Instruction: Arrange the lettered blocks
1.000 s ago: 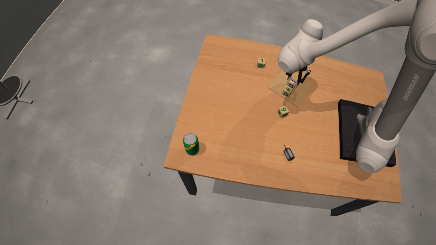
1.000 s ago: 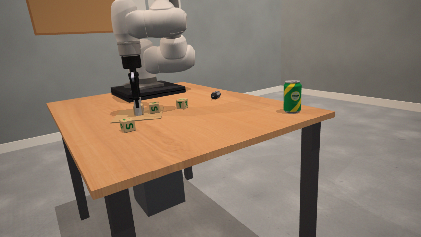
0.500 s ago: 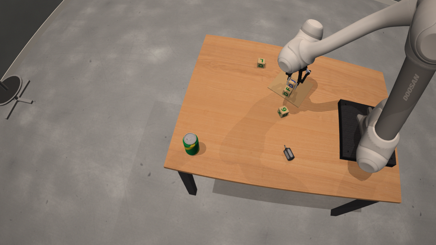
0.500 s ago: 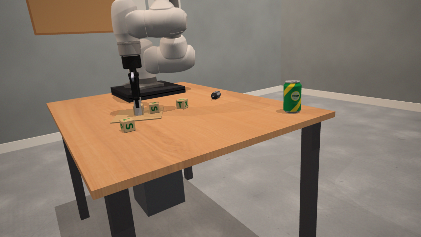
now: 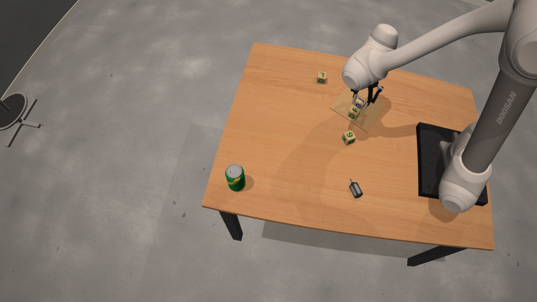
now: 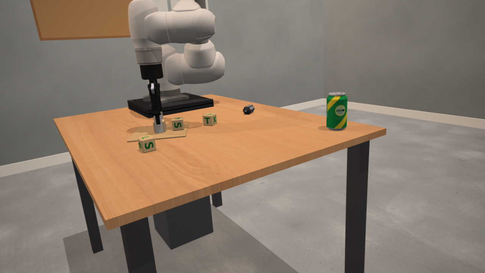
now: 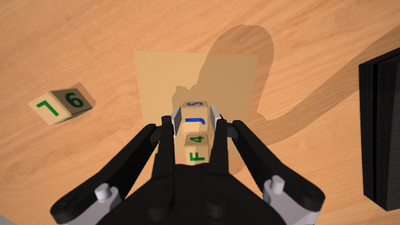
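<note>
Right now the blue-lettered block is 1 cm below my hand. The rest, counted from my hand: soda can: 50 cm ahead, 40 cm to the left, 3 cm above; then tan mat: 3 cm below; then black tool: 6 cm ahead, 40 cm to the left, 2 cm below.
</note>
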